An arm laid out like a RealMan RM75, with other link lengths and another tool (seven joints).
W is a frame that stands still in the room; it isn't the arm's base.
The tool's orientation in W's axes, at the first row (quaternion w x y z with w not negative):
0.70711 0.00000 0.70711 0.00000
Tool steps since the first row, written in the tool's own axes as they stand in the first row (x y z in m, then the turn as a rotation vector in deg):
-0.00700 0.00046 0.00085 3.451 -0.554 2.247
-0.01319 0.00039 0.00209 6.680 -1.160 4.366
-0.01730 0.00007 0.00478 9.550 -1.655 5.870
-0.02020 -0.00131 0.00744 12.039 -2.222 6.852
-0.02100 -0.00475 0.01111 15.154 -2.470 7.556
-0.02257 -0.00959 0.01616 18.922 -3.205 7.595
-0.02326 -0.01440 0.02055 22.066 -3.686 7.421
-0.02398 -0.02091 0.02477 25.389 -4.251 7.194
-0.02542 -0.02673 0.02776 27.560 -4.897 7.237
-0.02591 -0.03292 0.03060 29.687 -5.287 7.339
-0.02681 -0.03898 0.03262 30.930 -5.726 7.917
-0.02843 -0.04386 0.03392 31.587 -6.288 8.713
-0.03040 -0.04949 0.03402 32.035 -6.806 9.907
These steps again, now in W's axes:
0.00085 0.00046 0.00700 2.247 -0.554 -3.451
0.00209 0.00039 0.01319 4.366 -1.160 -6.680
0.00478 0.00007 0.01730 5.870 -1.655 -9.550
0.00744 -0.00131 0.02020 6.852 -2.222 -12.039
0.01111 -0.00475 0.02100 7.556 -2.470 -15.154
0.01616 -0.00959 0.02257 7.595 -3.205 -18.922
0.02055 -0.01440 0.02326 7.421 -3.686 -22.066
0.02477 -0.02091 0.02398 7.194 -4.251 -25.389
0.02776 -0.02673 0.02542 7.237 -4.897 -27.560
0.03060 -0.03292 0.02591 7.339 -5.287 -29.687
0.03262 -0.03898 0.02681 7.917 -5.726 -30.930
0.03392 -0.04386 0.02843 8.713 -6.288 -31.587
0.03402 -0.04949 0.03040 9.907 -6.806 -32.035

